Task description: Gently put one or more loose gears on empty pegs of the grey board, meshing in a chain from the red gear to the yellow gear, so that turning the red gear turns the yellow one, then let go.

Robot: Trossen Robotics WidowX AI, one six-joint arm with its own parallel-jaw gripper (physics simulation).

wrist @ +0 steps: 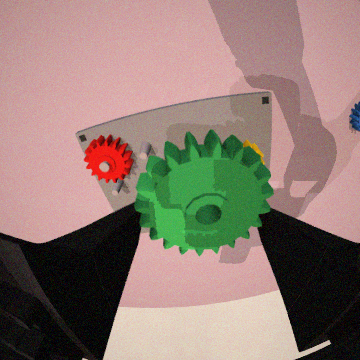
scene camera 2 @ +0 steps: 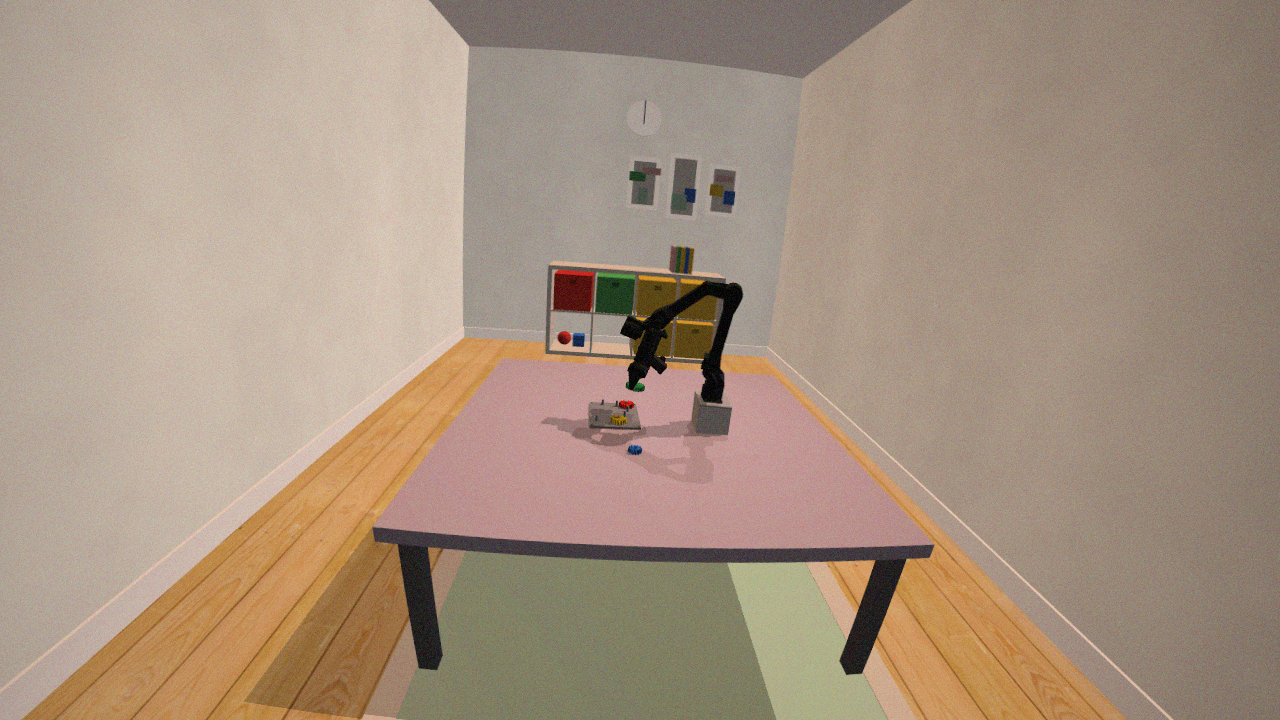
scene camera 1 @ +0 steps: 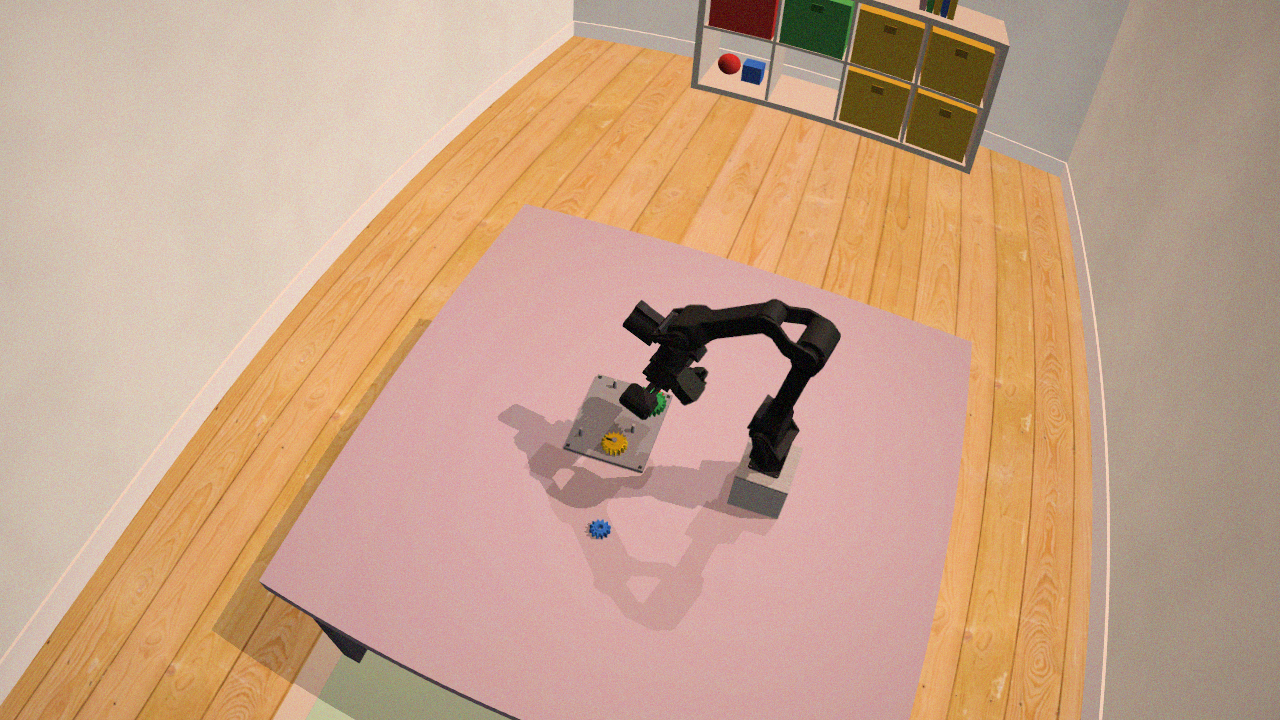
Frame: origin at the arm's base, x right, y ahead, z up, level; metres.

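Seen in the pictures: gripper, fingertip midpoint: (wrist: pixel 201 212) (scene camera 2: pixel 632 387); arm's base, origin of the base link: (scene camera 2: pixel 711 398) (scene camera 1: pixel 768 460).
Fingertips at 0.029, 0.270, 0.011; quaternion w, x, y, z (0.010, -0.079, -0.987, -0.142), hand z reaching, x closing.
Pixels of each thing's top centre, then the offset from my fingertips to it, as dx, dy, dz. Level surfaces: height alone.
- green gear, middle of its top: (wrist: pixel 208 218) (scene camera 1: pixel 649 397) (scene camera 2: pixel 635 383) -0.002, -0.011, +0.014
- grey board, middle of its top: (wrist: pixel 185 190) (scene camera 1: pixel 619 414) (scene camera 2: pixel 614 408) +0.009, +0.054, -0.086
- red gear, middle of its top: (wrist: pixel 105 164) (scene camera 2: pixel 626 402) +0.088, +0.013, -0.091
- yellow gear, middle of its top: (scene camera 1: pixel 614 440) (scene camera 2: pixel 618 417) -0.054, +0.037, -0.091
- small blue gear, middle of its top: (scene camera 1: pixel 600 526) (scene camera 2: pixel 635 446) -0.249, -0.019, -0.099
- pink table, its level: dz -0.117
My gripper (scene camera 1: pixel 658 399) (scene camera 2: pixel 634 385) (wrist: pixel 201 212) is shut on the green gear (scene camera 1: pixel 660 405) (scene camera 2: pixel 637 387) (wrist: pixel 175 187), a large gear held above the grey board (scene camera 1: pixel 597 411) (scene camera 2: pixel 633 421) (wrist: pixel 200 115). The red gear (scene camera 2: pixel 626 403) (wrist: pixel 111 156) is on a peg near one board corner; it is hidden in scene camera 1. The yellow gear (scene camera 1: pixel 614 444) (scene camera 2: pixel 618 420) (wrist: pixel 255 150) is on the board, partly hidden by the green gear in the wrist view. Bare pegs (scene camera 1: pixel 631 428) (wrist: pixel 145 150) stand on the board. The small blue gear (scene camera 1: pixel 599 529) (scene camera 2: pixel 634 449) (wrist: pixel 356 117) lies on the table.
The pink table (scene camera 1: pixel 429 501) (scene camera 2: pixel 537 501) carries the board and the arm's grey base block (scene camera 1: pixel 759 494) (scene camera 2: pixel 711 416), right of the board in both scene views. A shelf unit (scene camera 1: pixel 1004 80) (scene camera 2: pixel 548 308) stands by the far wall, beyond the table.
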